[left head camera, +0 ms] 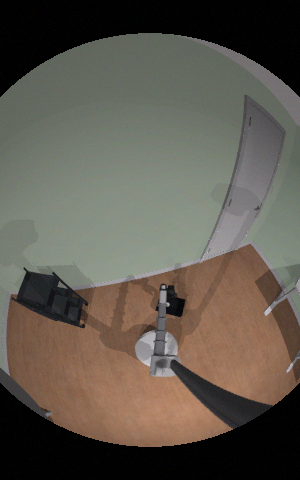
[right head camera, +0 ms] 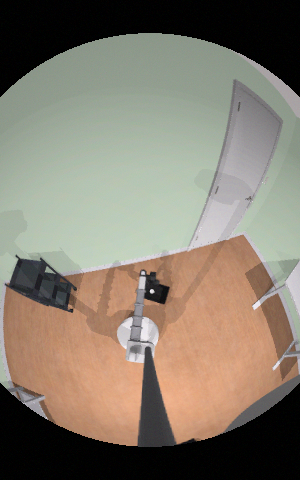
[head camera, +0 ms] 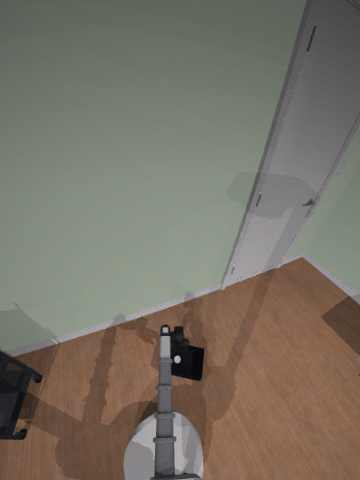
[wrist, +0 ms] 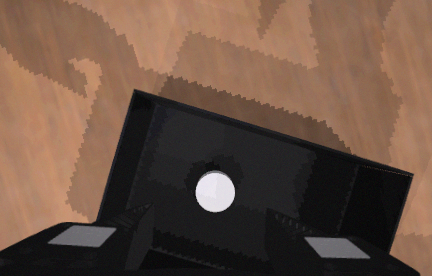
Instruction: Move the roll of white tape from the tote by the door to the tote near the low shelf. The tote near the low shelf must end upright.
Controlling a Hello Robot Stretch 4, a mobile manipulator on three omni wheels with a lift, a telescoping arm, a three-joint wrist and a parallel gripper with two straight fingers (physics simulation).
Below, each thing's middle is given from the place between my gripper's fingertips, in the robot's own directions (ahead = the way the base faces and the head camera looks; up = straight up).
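Roll of white tape (wrist: 215, 192): my hand 2 cm past it, 1 cm to the left of it, 18 cm above it.
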